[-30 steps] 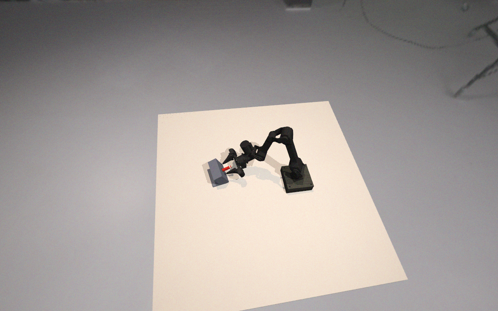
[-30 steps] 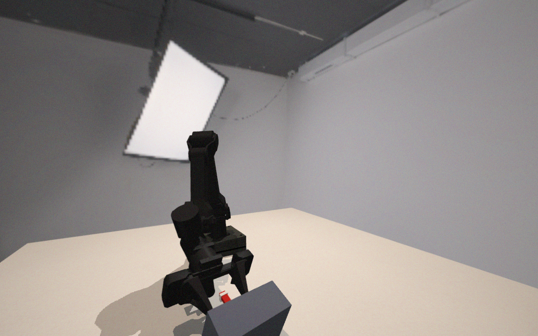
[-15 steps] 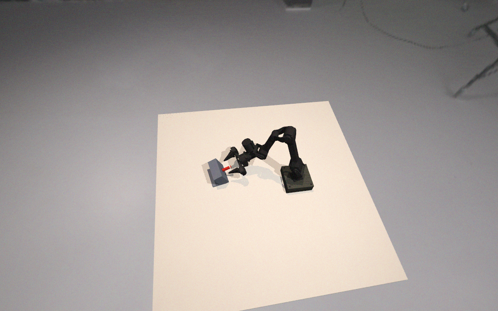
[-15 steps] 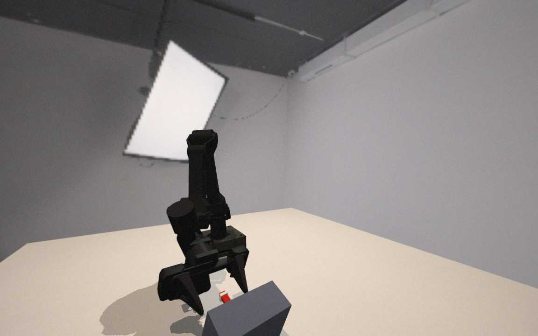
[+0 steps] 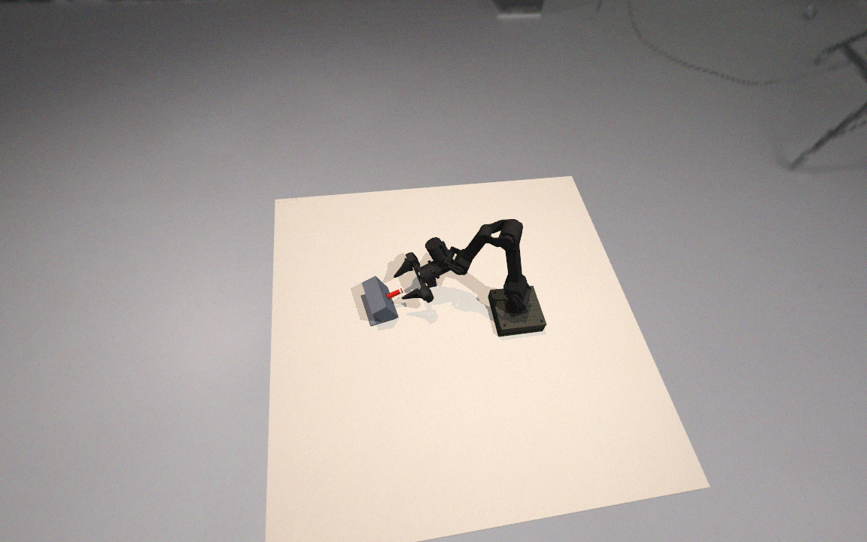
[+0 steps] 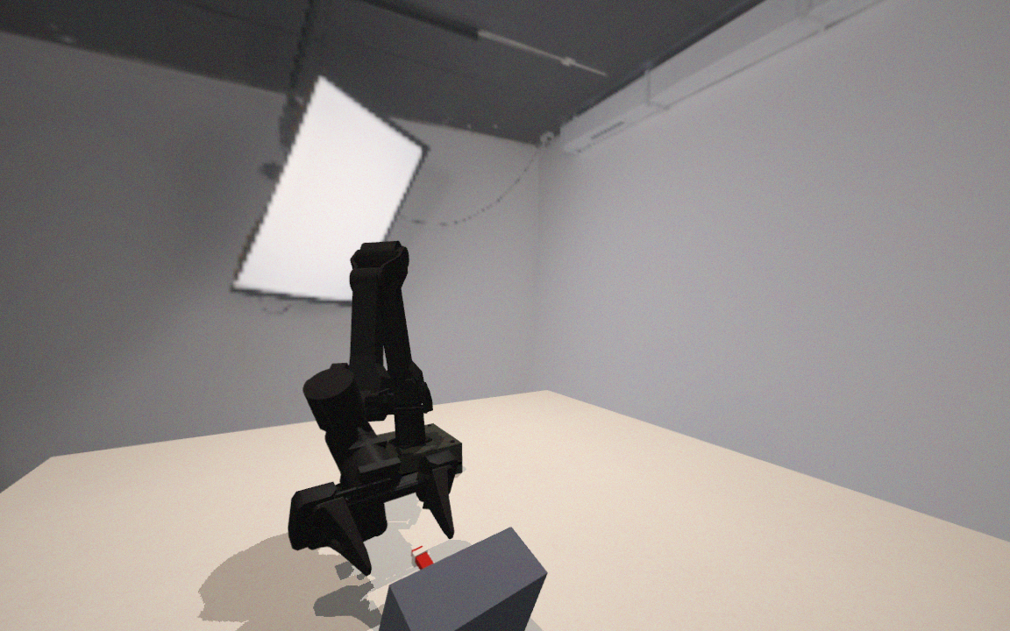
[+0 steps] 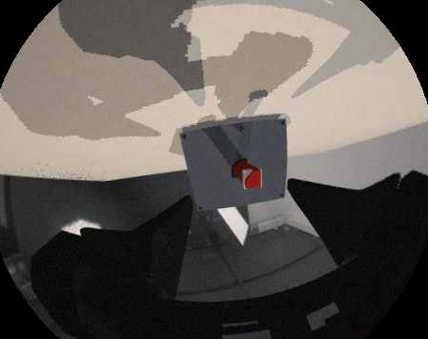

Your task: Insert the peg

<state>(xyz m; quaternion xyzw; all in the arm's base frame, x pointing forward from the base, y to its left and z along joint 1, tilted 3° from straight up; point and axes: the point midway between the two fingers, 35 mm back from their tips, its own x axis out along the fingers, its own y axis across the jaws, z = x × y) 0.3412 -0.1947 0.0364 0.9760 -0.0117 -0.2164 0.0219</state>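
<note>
Right now my gripper tip is 10 mm short of the thin red peg, 10 mm to the right of it and 20 mm above it. Also, from my gripper tip: grey sloped panel 70 mm ahead, 10 mm to the left, 30 mm below.
</note>
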